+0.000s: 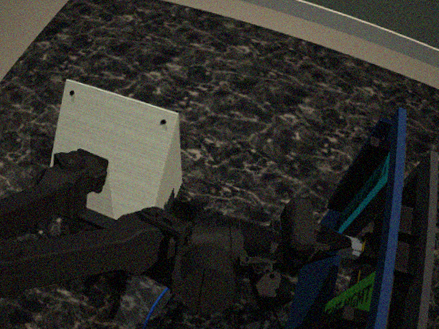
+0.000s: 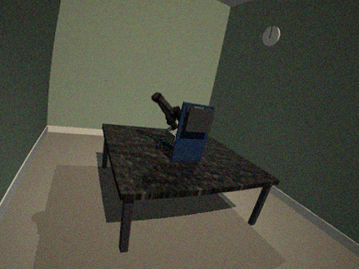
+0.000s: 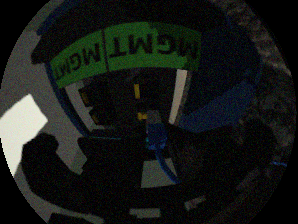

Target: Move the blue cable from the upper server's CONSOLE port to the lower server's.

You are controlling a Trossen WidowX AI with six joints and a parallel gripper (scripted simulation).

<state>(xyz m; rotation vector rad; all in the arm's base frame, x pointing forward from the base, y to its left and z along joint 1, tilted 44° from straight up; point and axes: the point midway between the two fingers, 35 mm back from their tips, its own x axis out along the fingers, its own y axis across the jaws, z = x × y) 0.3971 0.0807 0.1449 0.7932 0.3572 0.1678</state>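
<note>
My gripper tip is right at the blue plug.
</note>
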